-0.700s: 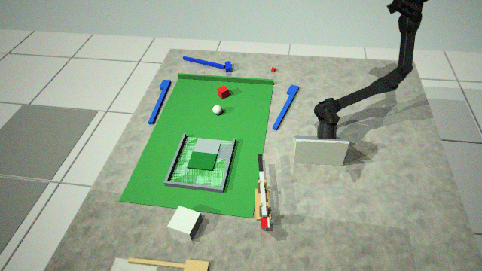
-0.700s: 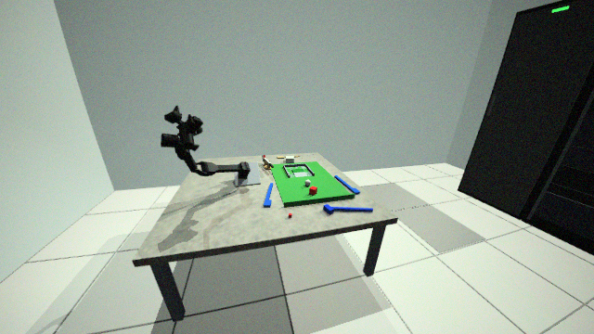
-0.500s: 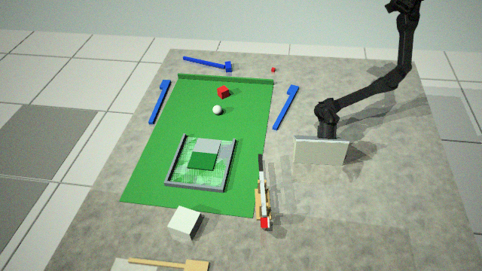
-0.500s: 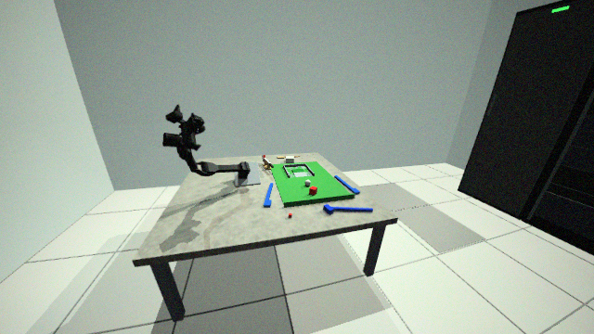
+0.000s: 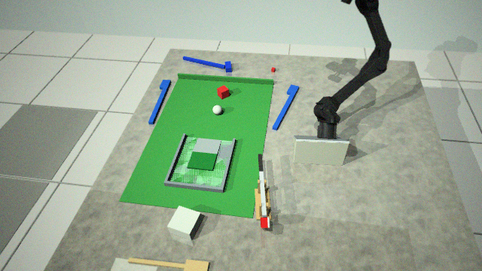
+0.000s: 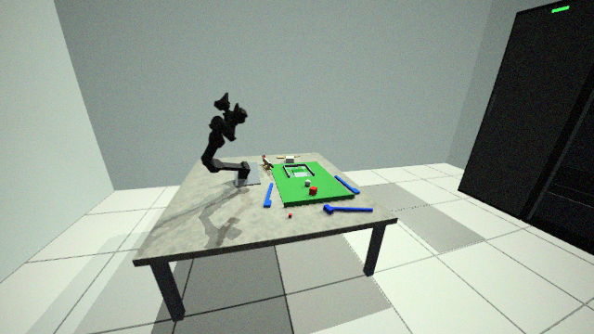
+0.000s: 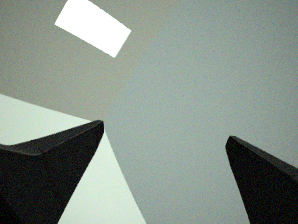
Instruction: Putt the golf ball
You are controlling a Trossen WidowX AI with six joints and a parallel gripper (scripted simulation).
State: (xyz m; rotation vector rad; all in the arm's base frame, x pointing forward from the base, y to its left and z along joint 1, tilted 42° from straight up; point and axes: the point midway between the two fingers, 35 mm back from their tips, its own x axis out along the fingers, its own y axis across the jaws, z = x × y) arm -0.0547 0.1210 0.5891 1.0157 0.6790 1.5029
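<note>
Right now my gripper tip is 560 mm to the right of the red putter, 550 mm above it and 200 mm short of it. From my gripper tip the other things lie so: white golf ball (590 mm below, 470 mm ahead, 160 mm to the left); then wooden stand (580 mm to the left, 580 mm below, 200 mm ahead); then red cube (590 mm below, 470 mm ahead, 30 mm to the left).
</note>
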